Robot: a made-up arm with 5 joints.
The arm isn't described. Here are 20 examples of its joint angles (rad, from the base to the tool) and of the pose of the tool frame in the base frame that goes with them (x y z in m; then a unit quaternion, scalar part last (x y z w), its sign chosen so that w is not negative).
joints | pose
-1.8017 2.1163 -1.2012 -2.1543 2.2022 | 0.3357 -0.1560 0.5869 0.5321 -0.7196 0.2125 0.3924
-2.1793 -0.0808 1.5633 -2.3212 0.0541 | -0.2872 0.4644 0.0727 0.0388 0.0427 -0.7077 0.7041
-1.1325 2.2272 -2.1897 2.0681 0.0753 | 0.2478 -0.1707 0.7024 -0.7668 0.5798 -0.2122 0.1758
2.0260 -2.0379 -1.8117 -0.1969 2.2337 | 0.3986 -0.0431 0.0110 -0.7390 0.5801 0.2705 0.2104
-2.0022 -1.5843 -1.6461 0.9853 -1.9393 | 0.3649 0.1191 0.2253 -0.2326 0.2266 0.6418 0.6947
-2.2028 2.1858 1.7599 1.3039 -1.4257 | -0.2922 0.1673 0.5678 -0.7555 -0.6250 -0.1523 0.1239
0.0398 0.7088 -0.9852 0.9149 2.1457 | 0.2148 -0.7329 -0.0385 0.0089 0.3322 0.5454 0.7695
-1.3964 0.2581 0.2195 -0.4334 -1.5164 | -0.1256 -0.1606 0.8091 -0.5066 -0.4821 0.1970 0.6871
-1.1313 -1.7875 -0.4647 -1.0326 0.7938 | -0.0529 0.4218 0.3115 0.6114 -0.2255 0.7498 0.1150
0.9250 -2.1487 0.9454 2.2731 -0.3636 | -0.1756 -0.1090 0.2655 0.4886 0.7710 -0.4021 0.0712
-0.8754 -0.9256 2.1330 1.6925 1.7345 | -0.1892 -0.1785 0.2283 -0.3671 -0.6796 -0.5517 0.3145
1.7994 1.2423 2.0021 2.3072 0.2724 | -0.2972 0.0451 -0.4328 0.2474 0.4191 -0.4804 0.7296
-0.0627 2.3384 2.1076 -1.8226 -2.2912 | -0.1501 -0.5811 0.2969 0.3517 0.7194 -0.4589 0.3849
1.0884 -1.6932 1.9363 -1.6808 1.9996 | -0.2404 0.0420 -0.0087 0.8030 0.5869 0.0466 0.0925
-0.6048 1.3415 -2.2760 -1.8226 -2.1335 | 0.4162 -0.3416 0.4183 0.2803 -0.3835 0.8133 0.3360
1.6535 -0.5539 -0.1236 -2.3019 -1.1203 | -0.1750 -0.4487 -0.4990 0.4038 0.4472 0.3342 0.7247
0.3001 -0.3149 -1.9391 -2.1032 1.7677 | 0.3588 -0.3313 0.3308 0.7689 -0.5263 0.2980 0.2074
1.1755 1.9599 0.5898 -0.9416 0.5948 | -0.3807 0.0112 -0.4059 -0.6887 -0.2111 -0.6642 0.1998
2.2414 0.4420 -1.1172 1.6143 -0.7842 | 0.3761 0.2213 -0.4094 -0.4120 0.3668 0.7258 0.4110
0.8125 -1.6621 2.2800 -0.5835 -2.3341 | -0.1714 -0.0869 -0.1868 0.7459 0.5321 0.3983 0.0437
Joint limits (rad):
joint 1: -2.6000..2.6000
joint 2: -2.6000..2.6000
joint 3: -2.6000..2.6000
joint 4: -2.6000..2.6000
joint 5: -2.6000..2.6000
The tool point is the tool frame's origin. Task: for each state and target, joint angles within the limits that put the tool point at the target. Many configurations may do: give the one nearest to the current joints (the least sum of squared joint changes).
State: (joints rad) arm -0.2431 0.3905 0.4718 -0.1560 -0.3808
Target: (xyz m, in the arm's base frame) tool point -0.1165 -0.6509 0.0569
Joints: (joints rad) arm -0.2690 0.7321 0.1894 0.1589 -0.5537
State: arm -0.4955 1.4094 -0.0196 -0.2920 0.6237
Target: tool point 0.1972 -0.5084 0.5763
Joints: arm -1.2683 1.1361 -1.0450 -0.0907 0.5720
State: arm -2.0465 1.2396 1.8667 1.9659 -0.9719
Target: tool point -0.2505 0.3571 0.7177
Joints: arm -2.1622 1.0953 1.2523 2.0293 -0.9403
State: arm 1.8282 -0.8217 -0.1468 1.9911 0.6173
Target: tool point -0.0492 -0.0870 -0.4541
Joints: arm 2.2928 -1.3511 0.4179 1.8769 0.7836
